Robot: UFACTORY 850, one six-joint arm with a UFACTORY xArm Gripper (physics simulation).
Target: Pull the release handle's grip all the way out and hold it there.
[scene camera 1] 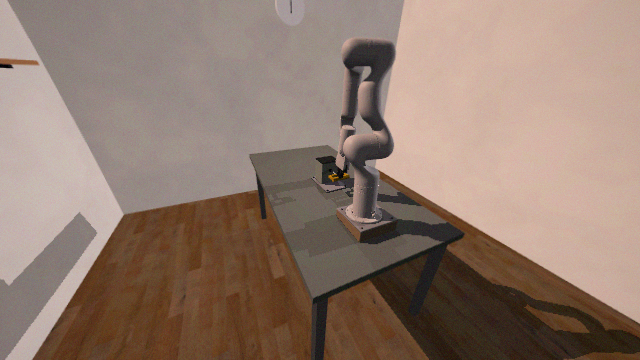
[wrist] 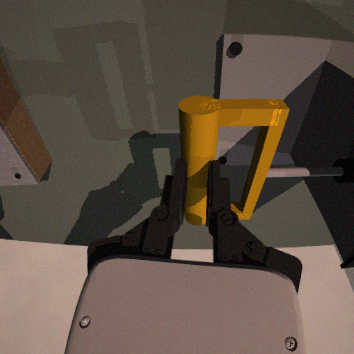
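The release handle's yellow grip [scene camera 1: 332, 178] [wrist: 200, 135] is a round bar joined to a rectangular frame, standing off from the dark housing [scene camera 1: 321, 171] [wrist: 332, 120]. A light rod [wrist: 295, 172] shows between the frame and the housing in the wrist view. My gripper [scene camera 1: 342, 175] [wrist: 197, 171] is shut on the grip's round bar, with one dark finger on each side of its lower half in the wrist view. The finger faces cover parts of the bar's edges.
The housing stands on a pale base plate [scene camera 1: 328, 188] [wrist: 270, 60] with dark bolts, on the grey-green table [scene camera 1: 310, 215] [wrist: 165, 65]. The arm's wooden mounting block [scene camera 1: 372, 232] [wrist: 25, 130] is on the same table, at the left in the wrist view.
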